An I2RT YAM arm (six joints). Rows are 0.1 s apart.
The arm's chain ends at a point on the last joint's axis. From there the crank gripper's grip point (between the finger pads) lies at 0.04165 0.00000 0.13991 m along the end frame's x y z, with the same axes.
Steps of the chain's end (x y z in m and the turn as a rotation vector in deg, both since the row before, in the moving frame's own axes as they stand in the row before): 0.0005, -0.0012, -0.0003, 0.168, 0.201, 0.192; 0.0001, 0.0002, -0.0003, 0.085, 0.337, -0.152; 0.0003, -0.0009, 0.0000, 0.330, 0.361, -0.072; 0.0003, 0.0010, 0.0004, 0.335, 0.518, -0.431; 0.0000, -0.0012, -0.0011, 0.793, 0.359, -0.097; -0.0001, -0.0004, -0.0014, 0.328, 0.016, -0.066; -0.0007, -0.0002, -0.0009, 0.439, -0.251, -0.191; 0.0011, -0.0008, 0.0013, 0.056, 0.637, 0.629; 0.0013, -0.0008, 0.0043, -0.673, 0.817, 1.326; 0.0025, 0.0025, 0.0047, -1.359, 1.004, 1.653; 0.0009, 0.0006, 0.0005, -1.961, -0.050, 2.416
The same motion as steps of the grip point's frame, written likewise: 0.0010, -0.0015, -0.0004, 0.168, 0.201, 0.192; 0.0009, -0.0001, -0.0005, 0.085, 0.337, -0.152; 0.0012, -0.0018, -0.0003, 0.330, 0.361, -0.072; 0.0016, -0.0001, 0.0000, 0.335, 0.518, -0.431; 0.0009, -0.0032, -0.0014, 0.793, 0.359, -0.097; -0.0001, -0.0012, -0.0014, 0.328, 0.016, -0.066; -0.0013, -0.0014, -0.0007, 0.439, -0.251, -0.191; 0.0027, -0.0005, 0.0008, 0.056, 0.637, 0.629; 0.0033, 0.0018, 0.0037, -0.673, 0.817, 1.326; 0.0049, 0.0070, 0.0039, -1.359, 1.004, 1.653; 0.0006, 0.0071, 0.0004, -1.961, -0.050, 2.416
